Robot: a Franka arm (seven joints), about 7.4 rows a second.
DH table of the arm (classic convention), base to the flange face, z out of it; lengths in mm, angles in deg. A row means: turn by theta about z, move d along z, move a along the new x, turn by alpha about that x. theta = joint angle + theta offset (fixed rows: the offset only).
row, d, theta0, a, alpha
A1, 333, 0, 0, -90
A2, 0, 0, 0, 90
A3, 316, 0, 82.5, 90
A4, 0, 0, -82.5, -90
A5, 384, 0, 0, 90
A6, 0, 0, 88, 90
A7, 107, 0, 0, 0
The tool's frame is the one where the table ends.
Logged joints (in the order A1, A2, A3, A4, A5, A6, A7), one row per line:
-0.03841, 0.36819, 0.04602, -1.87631, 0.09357, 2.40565, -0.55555
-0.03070, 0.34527, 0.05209, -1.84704, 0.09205, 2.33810, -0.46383
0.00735, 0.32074, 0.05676, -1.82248, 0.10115, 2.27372, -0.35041
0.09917, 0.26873, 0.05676, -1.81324, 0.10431, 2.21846, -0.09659
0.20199, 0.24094, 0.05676, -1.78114, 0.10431, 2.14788, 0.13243
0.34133, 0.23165, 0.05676, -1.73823, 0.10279, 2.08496, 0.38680
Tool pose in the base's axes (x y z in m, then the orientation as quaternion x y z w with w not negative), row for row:
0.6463, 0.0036, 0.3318, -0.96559, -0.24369, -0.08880, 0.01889
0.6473, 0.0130, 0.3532, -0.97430, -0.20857, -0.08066, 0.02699
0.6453, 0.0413, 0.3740, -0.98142, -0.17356, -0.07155, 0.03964
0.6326, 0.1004, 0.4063, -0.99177, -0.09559, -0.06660, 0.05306
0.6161, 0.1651, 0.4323, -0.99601, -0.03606, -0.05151, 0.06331
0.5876, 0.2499, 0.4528, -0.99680, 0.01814, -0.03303, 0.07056
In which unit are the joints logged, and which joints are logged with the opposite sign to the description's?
The joints are logged in radians. Opposite sign: none.
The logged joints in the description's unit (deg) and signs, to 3 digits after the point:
-2.201, 21.096, 2.637, -107.505, 5.361, 137.834, -31.831
-1.759, 19.783, 2.985, -105.828, 5.274, 133.963, -26.576
0.421, 18.377, 3.252, -104.420, 5.795, 130.275, -20.077
5.682, 15.397, 3.252, -103.891, 5.977, 127.108, -5.534
11.573, 13.805, 3.252, -102.052, 5.977, 123.064, 7.588
19.557, 13.273, 3.252, -99.593, 5.889, 119.459, 22.162

